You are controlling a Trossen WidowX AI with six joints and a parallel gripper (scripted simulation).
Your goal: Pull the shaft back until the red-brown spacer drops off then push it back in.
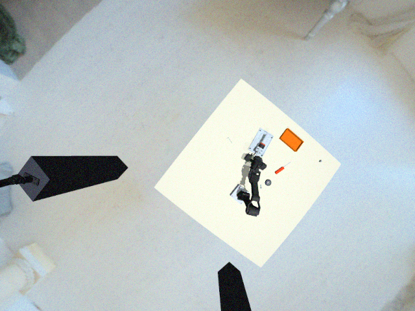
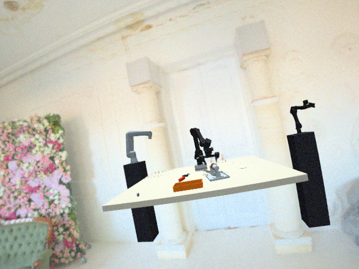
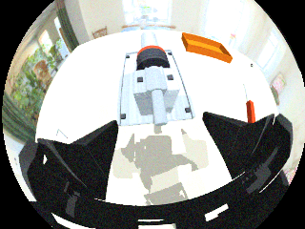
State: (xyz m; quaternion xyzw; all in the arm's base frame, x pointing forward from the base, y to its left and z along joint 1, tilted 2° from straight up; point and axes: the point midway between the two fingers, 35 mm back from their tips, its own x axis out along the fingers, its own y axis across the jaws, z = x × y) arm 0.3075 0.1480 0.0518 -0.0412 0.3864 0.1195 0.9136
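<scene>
Now: the grey shaft 90 mm ahead of my gripper tip, 20 mm to the left of it and 10 mm below it. The rest, counted from my gripper tip: tiny screw 250 mm to the right, 150 mm behind, 90 mm below; then red-brown spacer 110 mm ahead, 30 mm to the left, 10 mm below; then fixture 140 mm ahead, 40 mm to the left, 40 mm below.
</scene>
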